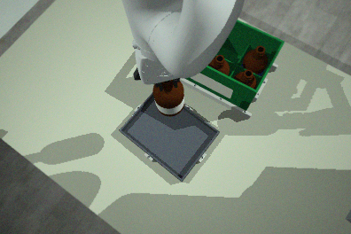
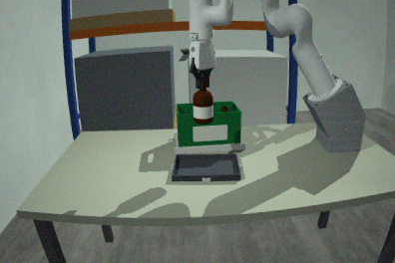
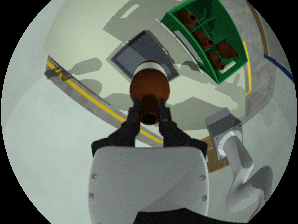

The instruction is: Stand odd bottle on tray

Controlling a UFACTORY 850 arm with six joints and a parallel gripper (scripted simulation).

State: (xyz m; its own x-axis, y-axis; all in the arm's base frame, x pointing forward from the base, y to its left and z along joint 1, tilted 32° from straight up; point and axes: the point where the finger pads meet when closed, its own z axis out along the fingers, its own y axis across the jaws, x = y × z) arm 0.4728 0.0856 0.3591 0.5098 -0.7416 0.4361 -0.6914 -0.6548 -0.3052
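The dark grey tray lies 3 cm to the left of my hand and 32 cm below it. Also, from my hand: green crate 8 cm behind, 23 cm to the right, 25 cm below.
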